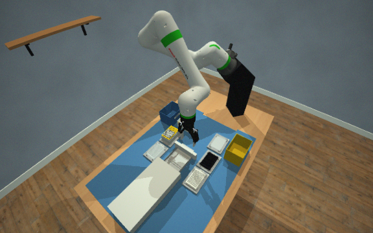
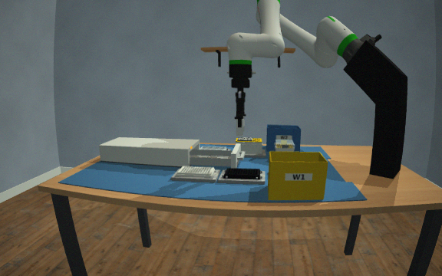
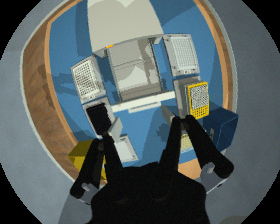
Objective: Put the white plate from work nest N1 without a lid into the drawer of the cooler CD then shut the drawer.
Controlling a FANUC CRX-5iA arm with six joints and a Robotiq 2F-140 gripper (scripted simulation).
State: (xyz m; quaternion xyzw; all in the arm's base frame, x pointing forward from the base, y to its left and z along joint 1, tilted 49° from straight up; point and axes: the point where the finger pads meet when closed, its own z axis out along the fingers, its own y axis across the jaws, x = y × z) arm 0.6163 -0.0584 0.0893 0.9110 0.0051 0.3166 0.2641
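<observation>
My gripper is now 18 cm short of the grey nest N1, 15 cm above it and 14 cm to the right of it. Round my hand: yellow-topped tip box: 19 cm to the right, 10 cm below, 8 cm behind; then yellow bin W1: 35 cm to the left, 13 cm behind, 12 cm below; then drawer: 13 cm below, 12 cm ahead, 4 cm to the right.
</observation>
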